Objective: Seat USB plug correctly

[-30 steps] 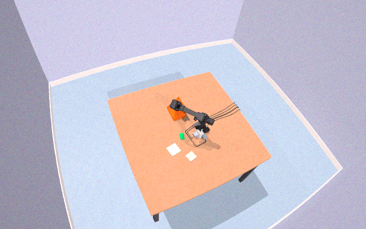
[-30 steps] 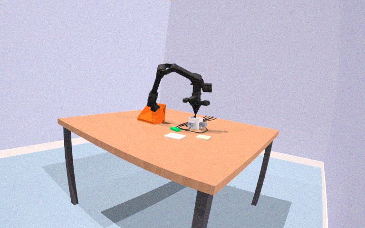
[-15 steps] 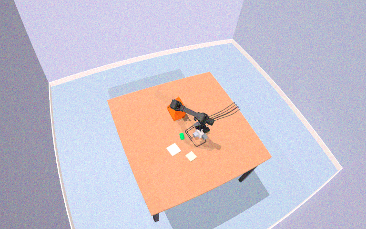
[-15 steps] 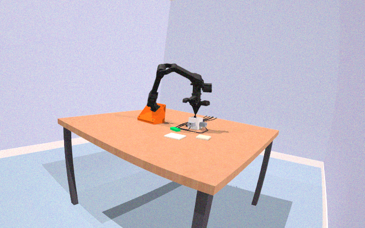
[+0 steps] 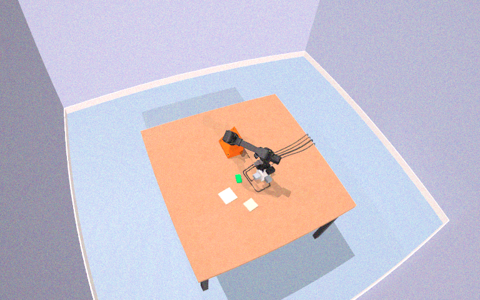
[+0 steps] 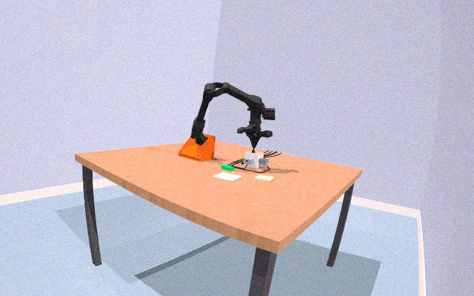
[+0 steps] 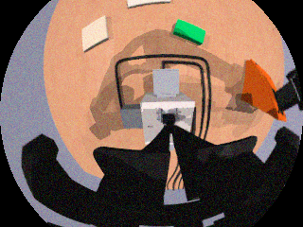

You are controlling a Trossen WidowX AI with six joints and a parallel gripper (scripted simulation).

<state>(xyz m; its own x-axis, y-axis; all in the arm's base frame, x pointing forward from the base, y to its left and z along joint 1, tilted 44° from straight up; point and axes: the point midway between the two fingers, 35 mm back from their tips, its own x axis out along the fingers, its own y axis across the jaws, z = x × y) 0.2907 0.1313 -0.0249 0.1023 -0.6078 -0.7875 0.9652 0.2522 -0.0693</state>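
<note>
Right now my gripper tip is 2 cm above the usb plug. Round my gripper tip: green block 17 cm to the right, 10 cm below, 2 cm behind.
</note>
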